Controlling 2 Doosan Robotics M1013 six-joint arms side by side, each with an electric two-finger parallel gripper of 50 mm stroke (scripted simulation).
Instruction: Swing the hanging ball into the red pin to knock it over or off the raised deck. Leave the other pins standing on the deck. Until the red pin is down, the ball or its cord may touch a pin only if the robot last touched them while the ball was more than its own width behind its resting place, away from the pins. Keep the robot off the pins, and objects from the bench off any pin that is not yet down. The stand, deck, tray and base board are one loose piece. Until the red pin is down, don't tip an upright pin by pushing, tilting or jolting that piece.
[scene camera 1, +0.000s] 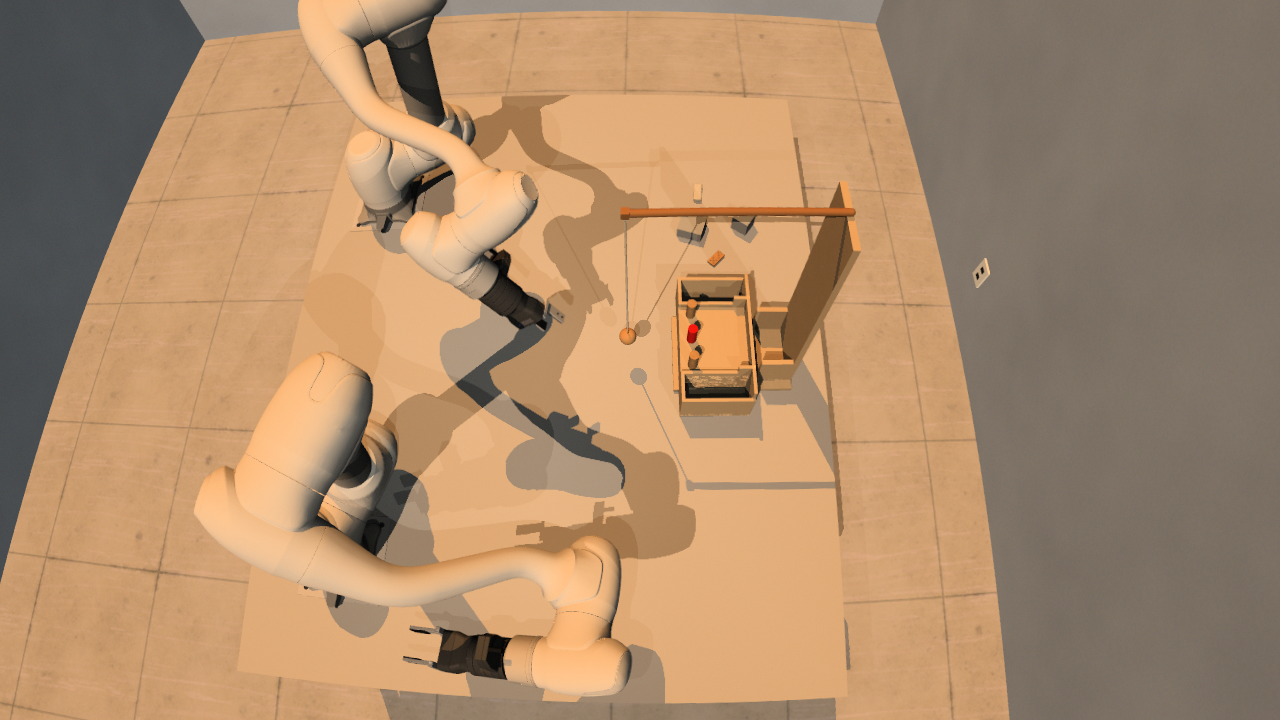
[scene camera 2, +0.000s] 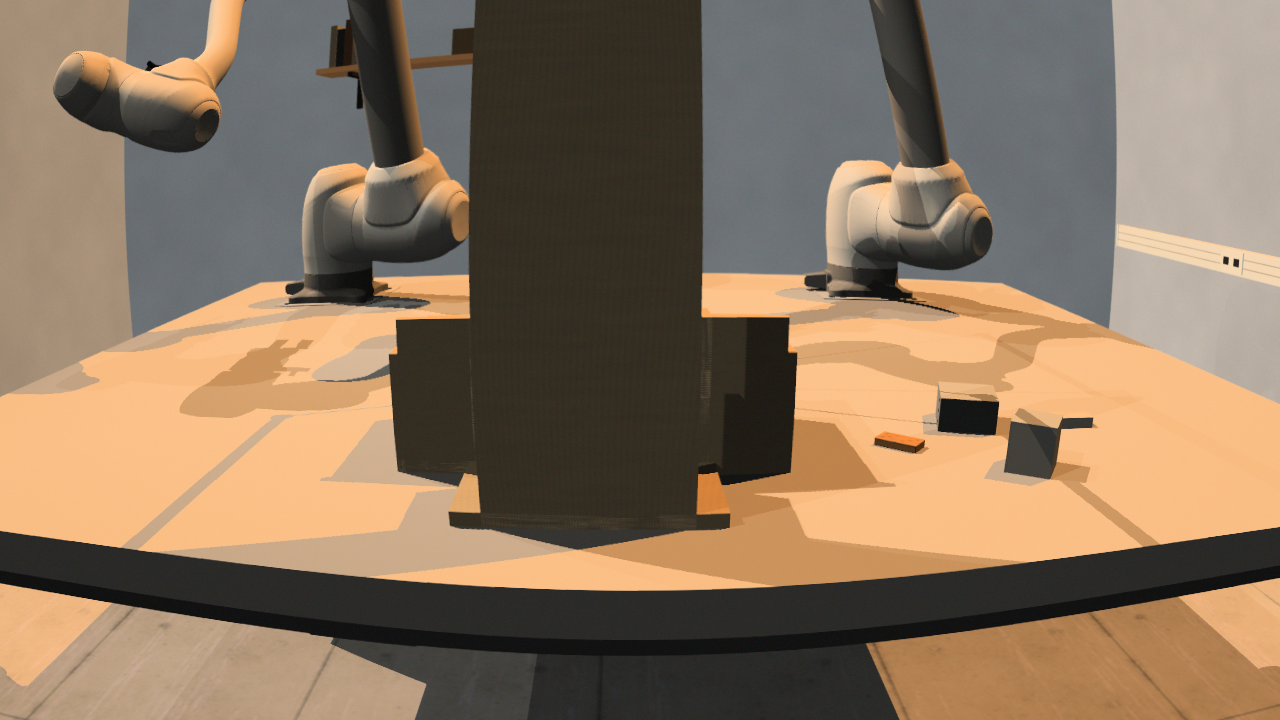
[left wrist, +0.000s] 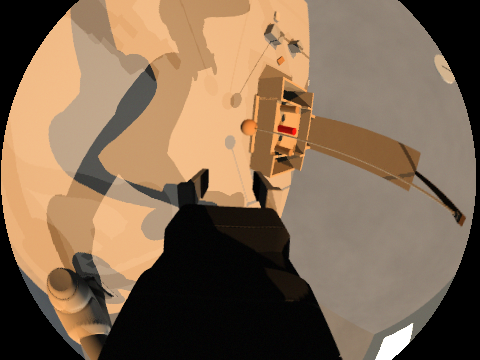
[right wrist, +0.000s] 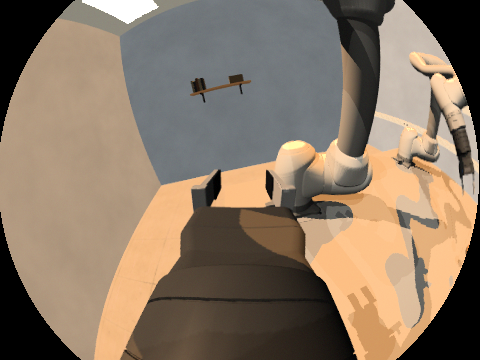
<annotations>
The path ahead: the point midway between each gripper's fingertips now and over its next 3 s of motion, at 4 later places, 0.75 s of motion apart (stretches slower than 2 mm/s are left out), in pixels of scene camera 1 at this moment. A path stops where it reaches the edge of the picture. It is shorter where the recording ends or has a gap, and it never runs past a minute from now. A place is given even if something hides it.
My left gripper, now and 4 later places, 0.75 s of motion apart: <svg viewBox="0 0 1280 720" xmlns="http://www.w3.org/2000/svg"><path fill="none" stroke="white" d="M554 323L575 295L607 221L589 141L528 95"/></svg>
My right gripper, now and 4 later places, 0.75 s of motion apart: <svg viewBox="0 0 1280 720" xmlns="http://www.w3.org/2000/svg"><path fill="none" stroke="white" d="M409 644L465 624L561 531L575 370L558 305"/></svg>
</annotations>
